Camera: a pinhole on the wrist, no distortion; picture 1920 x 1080 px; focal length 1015.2 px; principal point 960.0 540.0 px. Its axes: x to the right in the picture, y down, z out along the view. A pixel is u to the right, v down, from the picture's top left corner.
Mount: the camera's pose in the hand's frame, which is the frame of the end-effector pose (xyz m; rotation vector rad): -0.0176 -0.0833 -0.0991 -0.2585 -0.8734 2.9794
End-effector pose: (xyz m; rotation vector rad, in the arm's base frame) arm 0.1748 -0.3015 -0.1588 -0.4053 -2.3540 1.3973
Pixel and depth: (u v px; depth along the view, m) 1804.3 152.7 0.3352
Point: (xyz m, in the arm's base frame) 0.3861 -0.6728 -0.1891
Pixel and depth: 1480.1 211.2 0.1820
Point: 0.2618 -0.4732 -0.1033
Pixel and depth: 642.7 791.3 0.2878
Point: 0.0836 -0.5215 0.0629
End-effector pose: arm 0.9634 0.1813 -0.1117 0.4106 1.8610 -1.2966
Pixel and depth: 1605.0 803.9 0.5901
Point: 1.0397 -0.1663 0.5358
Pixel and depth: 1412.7 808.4 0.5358
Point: 0.9629 -0.1633 0.4106
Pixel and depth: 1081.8 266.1 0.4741
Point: 1.0644 -0.2007 0.0977
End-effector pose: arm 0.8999 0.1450 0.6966 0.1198 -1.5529 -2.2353
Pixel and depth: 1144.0 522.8 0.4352
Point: 0.8901 0.5203 0.4870
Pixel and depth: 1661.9 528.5 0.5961
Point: 1.1710 0.7462 0.4033
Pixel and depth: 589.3 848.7 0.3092
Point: 0.7268 0.3348 0.4436
